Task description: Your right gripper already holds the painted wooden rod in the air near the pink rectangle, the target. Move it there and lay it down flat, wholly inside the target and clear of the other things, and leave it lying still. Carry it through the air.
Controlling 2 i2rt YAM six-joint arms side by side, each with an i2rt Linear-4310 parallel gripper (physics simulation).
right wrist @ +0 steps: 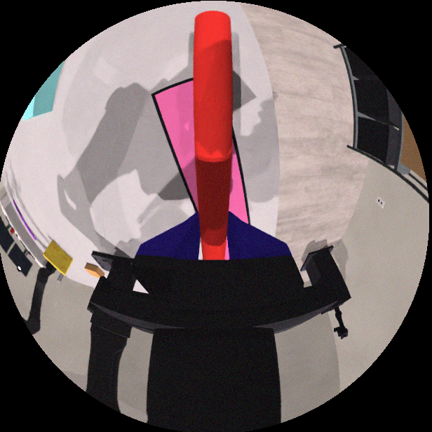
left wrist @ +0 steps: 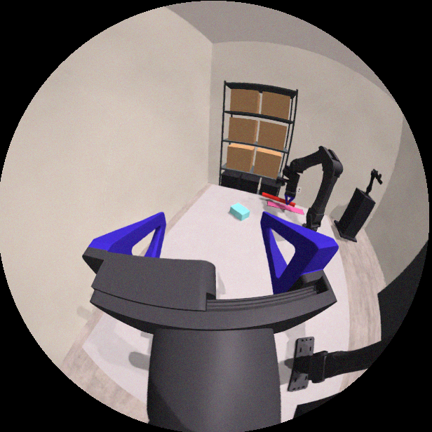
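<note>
The red painted rod (left wrist: 270, 195) (right wrist: 212, 90) is in the air, roughly level. My right gripper (left wrist: 286, 203) (right wrist: 213, 216) is shut on it. The pink target (left wrist: 290, 209) (right wrist: 175, 115) has a black outline and lies flat on the table (left wrist: 200, 235). In the right wrist view the rod crosses over the target at a slant and hides part of it; the rod's far end reaches past the target's far edge. In the left wrist view a small gap shows between rod and target. My left gripper (left wrist: 212, 216) is open and empty, far from both.
A teal block (left wrist: 239, 211) (right wrist: 47, 97) lies on the table to the left of the target. A yellow block (right wrist: 58, 257) and a small orange block (right wrist: 94, 270) show at the lower left. A shelf rack (left wrist: 262, 88) (right wrist: 355, 115) stands beyond the table's edge. A black pedestal (left wrist: 356, 215) stands right.
</note>
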